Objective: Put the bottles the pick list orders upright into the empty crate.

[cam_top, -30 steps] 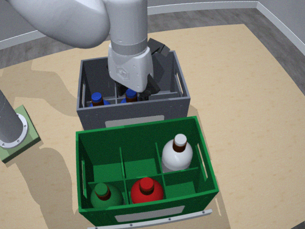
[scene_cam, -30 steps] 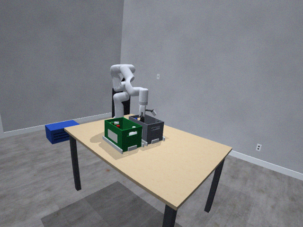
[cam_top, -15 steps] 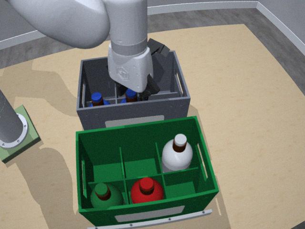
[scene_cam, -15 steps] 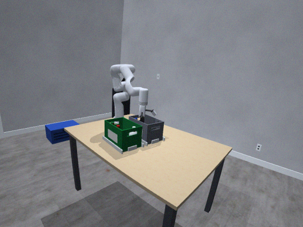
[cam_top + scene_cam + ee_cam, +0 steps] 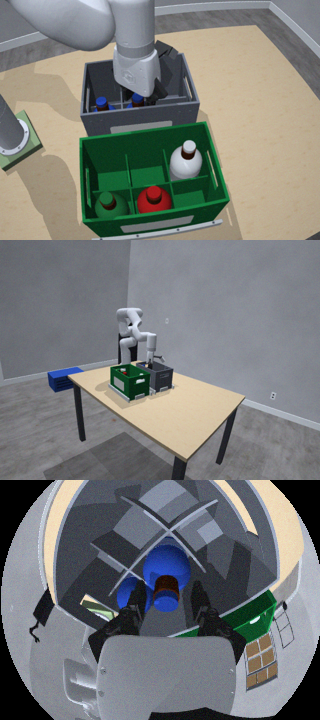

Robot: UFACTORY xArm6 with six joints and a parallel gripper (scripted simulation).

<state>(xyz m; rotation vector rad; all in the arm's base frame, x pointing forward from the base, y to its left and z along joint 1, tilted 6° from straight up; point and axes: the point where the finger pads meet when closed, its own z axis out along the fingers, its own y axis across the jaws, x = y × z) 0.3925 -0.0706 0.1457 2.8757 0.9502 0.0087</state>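
Now: hand 160 mm to the left of the white-label bottle, 70 mm above it and 60 mm short of it. The rest, counted from my hand: pick list: 180 mm to the left, 150 mm below, 50 mm ahead; green crate: 190 mm to the right, 70 mm below, 30 mm behind; grey crate: 70 mm below, 40 mm to the left, 10 mm ahead.
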